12 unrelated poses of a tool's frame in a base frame.
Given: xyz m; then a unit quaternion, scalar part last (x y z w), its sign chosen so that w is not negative.
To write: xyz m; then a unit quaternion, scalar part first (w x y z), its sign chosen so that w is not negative. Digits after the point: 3 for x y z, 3 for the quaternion.
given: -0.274 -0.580 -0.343 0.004 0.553 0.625 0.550
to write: -0.274 -0.580 -0.343 0.550 0.004 0.553 0.625
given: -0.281 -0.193 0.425 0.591 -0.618 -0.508 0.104
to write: -0.281 -0.193 0.425 0.104 0.591 -0.618 -0.508
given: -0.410 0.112 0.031 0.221 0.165 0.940 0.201
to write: -0.410 0.112 0.031 0.201 0.221 0.165 0.940
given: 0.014 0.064 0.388 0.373 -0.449 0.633 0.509
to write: 0.014 0.064 0.388 0.509 0.373 -0.449 0.633
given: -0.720 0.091 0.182 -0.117 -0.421 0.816 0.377
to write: -0.720 0.091 0.182 0.377 -0.117 -0.421 0.816
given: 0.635 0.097 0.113 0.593 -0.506 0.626 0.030
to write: 0.635 0.097 0.113 0.030 0.593 -0.506 0.626
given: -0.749 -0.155 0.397 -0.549 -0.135 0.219 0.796
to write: -0.749 -0.155 0.397 0.796 -0.549 -0.135 0.219
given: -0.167 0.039 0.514 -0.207 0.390 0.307 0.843
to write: -0.167 0.039 0.514 0.843 -0.207 0.390 0.307
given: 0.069 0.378 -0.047 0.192 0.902 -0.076 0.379
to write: 0.069 0.378 -0.047 0.379 0.192 0.902 -0.076
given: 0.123 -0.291 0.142 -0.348 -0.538 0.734 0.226
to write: 0.123 -0.291 0.142 0.226 -0.348 -0.538 0.734
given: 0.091 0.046 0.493 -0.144 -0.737 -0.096 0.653
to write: 0.091 0.046 0.493 0.653 -0.144 -0.737 -0.096
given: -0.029 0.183 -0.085 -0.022 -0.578 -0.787 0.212
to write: -0.029 0.183 -0.085 0.212 -0.022 -0.578 -0.787
